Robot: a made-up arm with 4 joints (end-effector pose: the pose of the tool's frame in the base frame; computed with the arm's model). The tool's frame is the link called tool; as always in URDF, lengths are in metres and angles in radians. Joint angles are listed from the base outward.
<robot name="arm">
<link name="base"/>
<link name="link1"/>
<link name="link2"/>
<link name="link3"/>
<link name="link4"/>
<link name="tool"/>
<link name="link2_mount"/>
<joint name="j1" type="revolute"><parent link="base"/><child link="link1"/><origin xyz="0.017 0.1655 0.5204" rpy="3.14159 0 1.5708"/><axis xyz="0 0 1"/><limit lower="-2.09" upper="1.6" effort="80" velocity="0.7"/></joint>
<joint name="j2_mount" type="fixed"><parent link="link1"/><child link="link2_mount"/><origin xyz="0.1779 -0.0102 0.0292" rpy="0 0 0"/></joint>
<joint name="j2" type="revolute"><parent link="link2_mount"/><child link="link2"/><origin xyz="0.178 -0.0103 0.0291" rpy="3.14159 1.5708 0"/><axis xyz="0 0 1"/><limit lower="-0.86" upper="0.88" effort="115" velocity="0.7"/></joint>
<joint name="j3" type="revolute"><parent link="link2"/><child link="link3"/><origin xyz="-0.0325 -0.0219 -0.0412" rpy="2.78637 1.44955 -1.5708"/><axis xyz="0 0 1"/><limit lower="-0.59" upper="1.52" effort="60" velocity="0.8"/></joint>
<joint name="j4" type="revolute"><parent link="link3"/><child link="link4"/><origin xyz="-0.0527 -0.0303 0.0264" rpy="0.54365 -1.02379 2.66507"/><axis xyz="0 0 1"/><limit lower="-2.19" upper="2.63" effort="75" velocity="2.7"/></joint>
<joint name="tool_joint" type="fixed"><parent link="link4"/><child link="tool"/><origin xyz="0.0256 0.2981 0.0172" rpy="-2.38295 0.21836 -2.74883"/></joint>
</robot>
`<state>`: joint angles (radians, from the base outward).
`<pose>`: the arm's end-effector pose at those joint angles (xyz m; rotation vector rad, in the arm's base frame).
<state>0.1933 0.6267 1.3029 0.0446</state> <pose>0.0276 0.8818 0.4351 0.8016 -0.8544 -0.0602</pose>
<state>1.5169 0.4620 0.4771 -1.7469</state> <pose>0.2298 0.3448 0.2265 0.3275 -0.6946 0.9726</pose>
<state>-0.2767 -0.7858 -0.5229 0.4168</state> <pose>-0.0021 0.4283 0.7060 2.2133 0.9344 -0.8118</pose>
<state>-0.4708 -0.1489 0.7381 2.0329</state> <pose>0.0410 0.6569 0.4054 0.4184 0.0001 -1.5624</pose>
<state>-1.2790 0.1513 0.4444 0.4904</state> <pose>-0.5554 0.2138 0.6797 1.4134 0.8456 0.7195</pose>
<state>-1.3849 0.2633 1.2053 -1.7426</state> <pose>-0.2970 -0.0704 0.3775 -0.6236 -0.8115 -2.8912</pose>
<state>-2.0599 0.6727 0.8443 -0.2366</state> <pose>-0.3673 -0.3522 0.4264 1.5866 0.9092 2.3142</pose>
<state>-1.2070 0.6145 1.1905 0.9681</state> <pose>-0.5693 0.4717 0.5788 1.3406 -0.1741 0.2183</pose>
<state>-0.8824 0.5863 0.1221 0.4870</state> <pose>-0.4952 0.2773 0.6311 1.9244 0.5348 0.8526</pose>
